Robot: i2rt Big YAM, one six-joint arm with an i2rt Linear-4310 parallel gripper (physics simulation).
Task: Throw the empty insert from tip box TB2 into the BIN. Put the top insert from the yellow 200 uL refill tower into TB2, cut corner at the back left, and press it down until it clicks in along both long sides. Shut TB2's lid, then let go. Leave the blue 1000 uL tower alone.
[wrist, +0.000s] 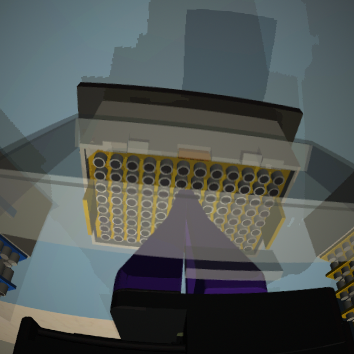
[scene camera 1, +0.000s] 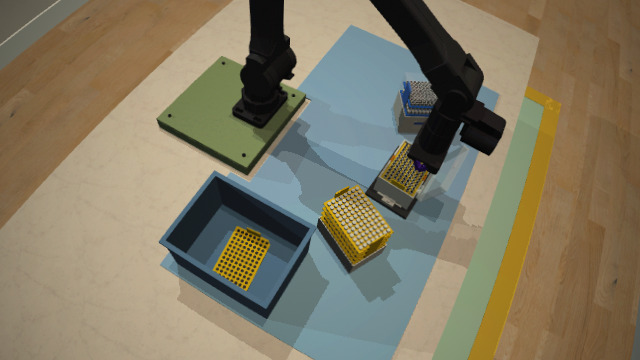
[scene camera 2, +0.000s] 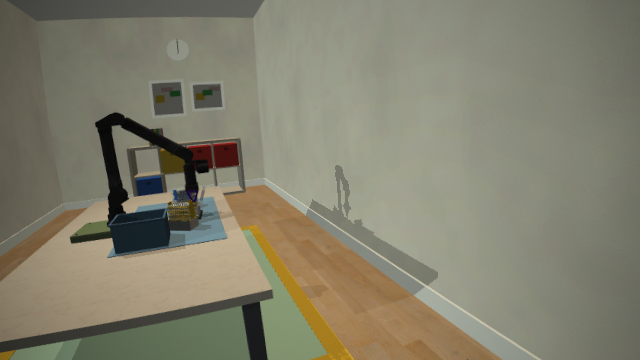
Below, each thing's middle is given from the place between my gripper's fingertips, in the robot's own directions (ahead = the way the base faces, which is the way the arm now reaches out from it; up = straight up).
Scene:
The clear lid (scene camera 1: 435,185) lies 5 cm ahead of my hand, 1 cm to the right of it and 4 cm above it. Round my hand: dark blue bin (scene camera 1: 218,189) (22 cm behind, 33 cm to the right, 1 cm below).

